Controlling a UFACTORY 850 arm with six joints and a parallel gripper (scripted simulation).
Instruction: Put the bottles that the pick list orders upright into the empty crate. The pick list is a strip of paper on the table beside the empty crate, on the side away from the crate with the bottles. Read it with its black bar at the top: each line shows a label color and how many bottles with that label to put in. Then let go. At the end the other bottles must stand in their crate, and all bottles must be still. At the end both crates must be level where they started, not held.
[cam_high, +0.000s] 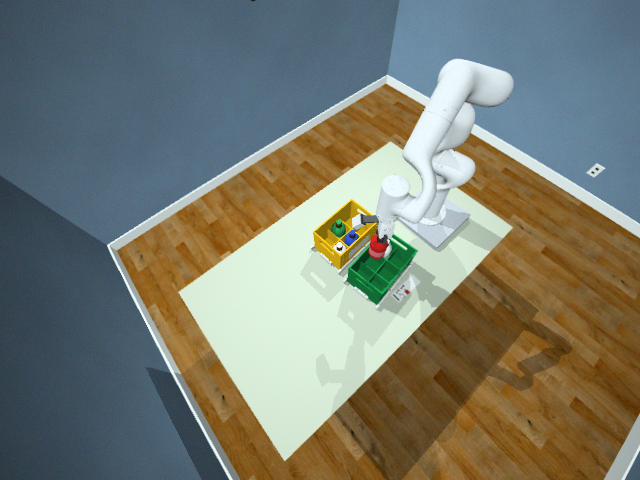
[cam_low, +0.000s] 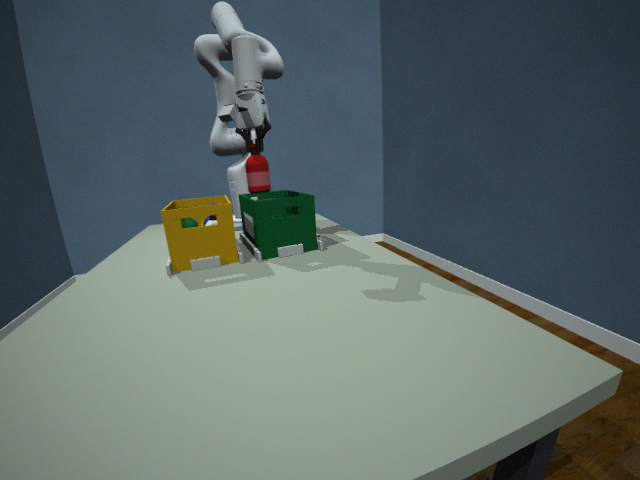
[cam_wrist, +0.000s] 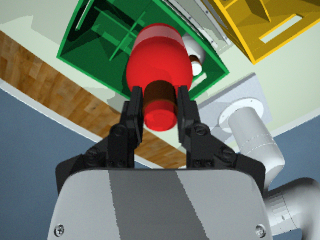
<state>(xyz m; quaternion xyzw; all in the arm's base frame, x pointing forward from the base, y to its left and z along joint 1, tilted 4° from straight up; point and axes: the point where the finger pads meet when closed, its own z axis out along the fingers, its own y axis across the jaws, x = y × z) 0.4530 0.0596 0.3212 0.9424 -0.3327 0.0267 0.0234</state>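
The red bottle is 70 mm below my hand. Also, from my hand: blue-label bottle 250 mm below, 150 mm to the right; then green crate 250 mm below, 50 mm to the left, 10 mm behind; then yellow crate 250 mm below, 190 mm to the right, 10 mm ahead.
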